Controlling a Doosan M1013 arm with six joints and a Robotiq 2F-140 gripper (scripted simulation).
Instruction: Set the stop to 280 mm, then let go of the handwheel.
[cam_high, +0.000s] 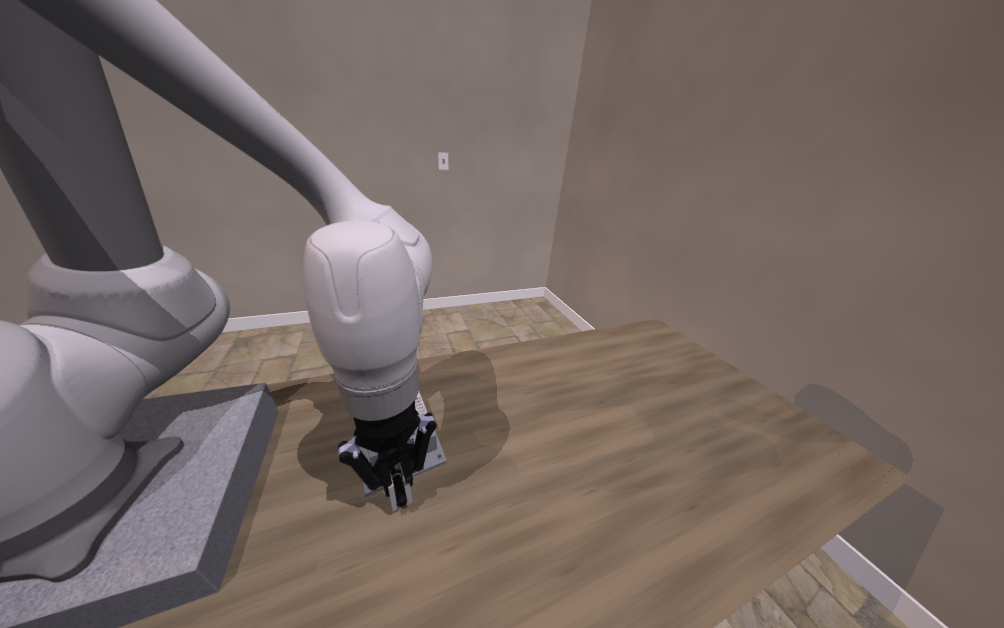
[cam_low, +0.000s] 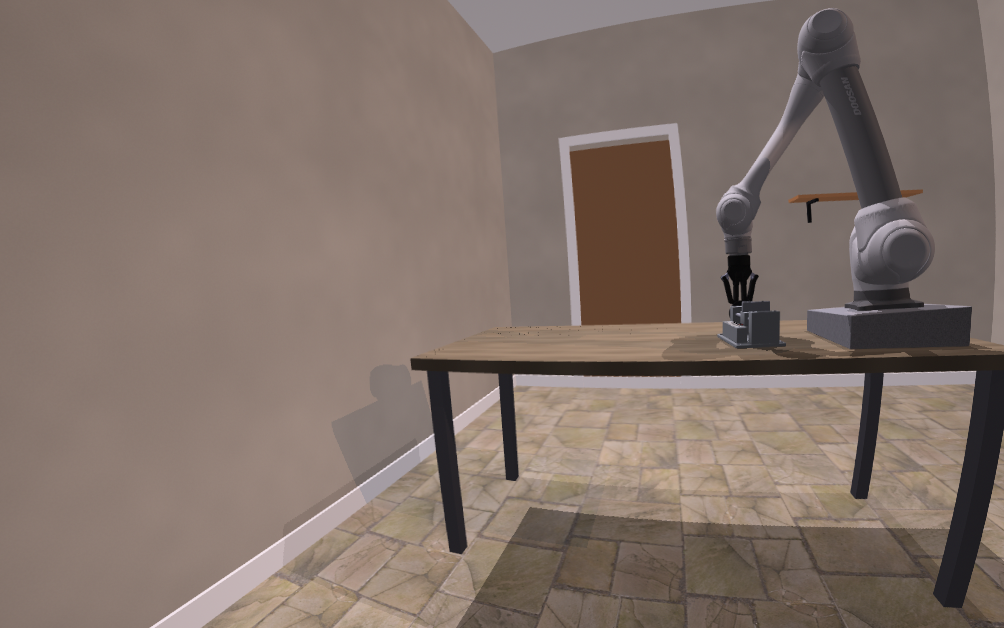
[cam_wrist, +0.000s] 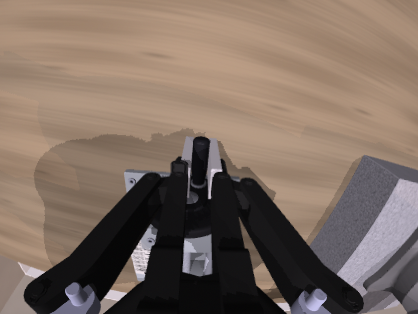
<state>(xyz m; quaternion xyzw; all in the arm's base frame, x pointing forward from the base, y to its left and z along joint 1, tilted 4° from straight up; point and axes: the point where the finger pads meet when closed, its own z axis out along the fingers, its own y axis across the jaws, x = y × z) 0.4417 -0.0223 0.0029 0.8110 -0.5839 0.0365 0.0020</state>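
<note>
My gripper is now 20 mm to the right of the handwheel and 10 mm above it.
</note>
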